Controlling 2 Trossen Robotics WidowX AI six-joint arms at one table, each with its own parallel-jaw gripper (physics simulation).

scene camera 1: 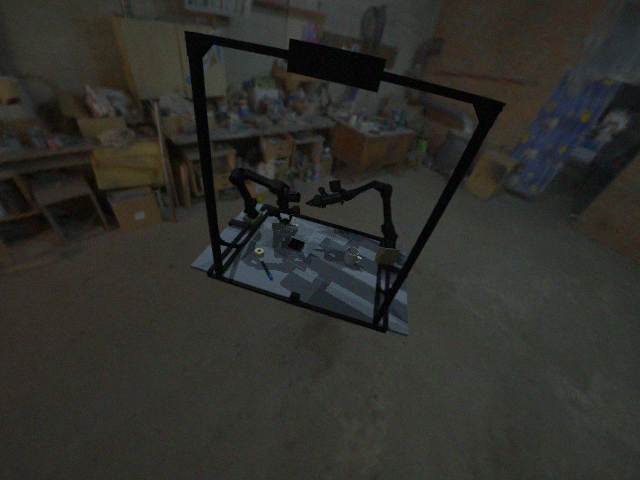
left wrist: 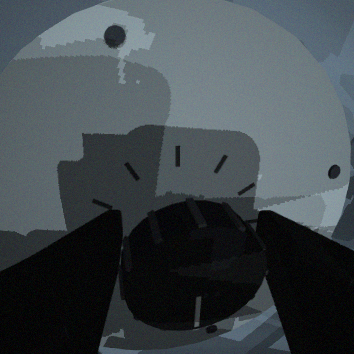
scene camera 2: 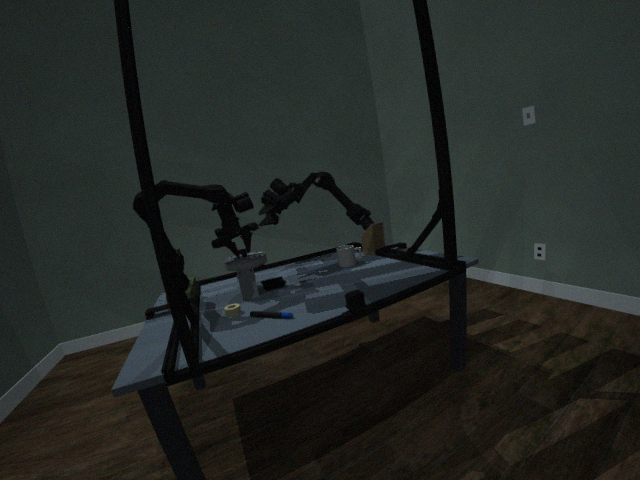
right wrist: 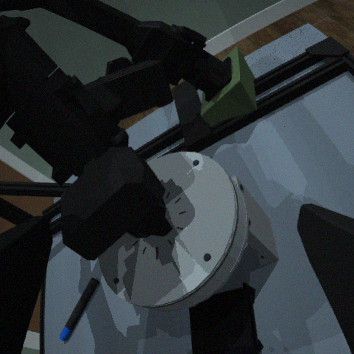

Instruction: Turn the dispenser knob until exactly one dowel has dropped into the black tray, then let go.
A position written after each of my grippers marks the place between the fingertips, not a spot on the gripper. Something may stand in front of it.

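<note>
My right gripper (right wrist: 175, 224) is open, and it holds nothing. My left gripper is in scene camera 2 (scene camera 2: 244, 255), in the left wrist view (left wrist: 190, 222) and in the right wrist view as well (right wrist: 159, 216). I also see a dispenser, both in the left wrist view (left wrist: 132, 112) and in the right wrist view (right wrist: 207, 212).
</note>
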